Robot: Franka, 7 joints.
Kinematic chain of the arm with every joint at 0, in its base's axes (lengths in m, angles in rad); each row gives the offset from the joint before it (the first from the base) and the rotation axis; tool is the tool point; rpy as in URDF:
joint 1: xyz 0 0 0.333 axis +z
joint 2: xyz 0 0 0 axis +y
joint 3: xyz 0 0 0.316 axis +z
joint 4: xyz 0.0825 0 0 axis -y
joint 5: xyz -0.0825 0 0.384 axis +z
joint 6: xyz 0 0 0 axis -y
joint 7: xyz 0.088 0 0 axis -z
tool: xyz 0 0 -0.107 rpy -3.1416 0 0
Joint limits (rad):
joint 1: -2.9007..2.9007
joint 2: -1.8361..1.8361
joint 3: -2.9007..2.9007
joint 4: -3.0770..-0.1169
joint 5: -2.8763..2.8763
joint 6: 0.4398..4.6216
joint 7: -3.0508..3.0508
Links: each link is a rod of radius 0.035 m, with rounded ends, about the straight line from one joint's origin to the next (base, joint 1, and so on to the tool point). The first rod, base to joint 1, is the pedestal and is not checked.
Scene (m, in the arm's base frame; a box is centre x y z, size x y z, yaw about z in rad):
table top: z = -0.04
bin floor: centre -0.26 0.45 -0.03 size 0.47 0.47 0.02 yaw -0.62
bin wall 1: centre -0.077 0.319 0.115 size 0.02 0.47 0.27 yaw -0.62
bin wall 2: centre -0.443 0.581 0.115 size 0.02 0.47 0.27 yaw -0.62
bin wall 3: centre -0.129 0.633 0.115 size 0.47 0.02 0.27 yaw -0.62
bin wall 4: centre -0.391 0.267 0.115 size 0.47 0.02 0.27 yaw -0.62
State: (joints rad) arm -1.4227 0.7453 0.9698 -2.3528 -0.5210 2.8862 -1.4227
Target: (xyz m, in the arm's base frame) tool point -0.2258 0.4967 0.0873
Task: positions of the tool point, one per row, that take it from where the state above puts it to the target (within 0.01 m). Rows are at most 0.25 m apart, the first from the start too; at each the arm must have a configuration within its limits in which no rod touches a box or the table.
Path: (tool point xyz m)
1: 0.5409 -0.0040 0.2903
2: 0.5092 0.1861 0.3794
3: 0.3943 0.3624 0.4365
4: 0.2120 0.4886 0.4561
5: -0.0074 0.5374 0.4386
6: -0.2258 0.4967 0.3905
7: -0.2426 0.5094 0.2938
8: -0.2432 0.5096 0.1912
9: -0.2258 0.4967 0.0873

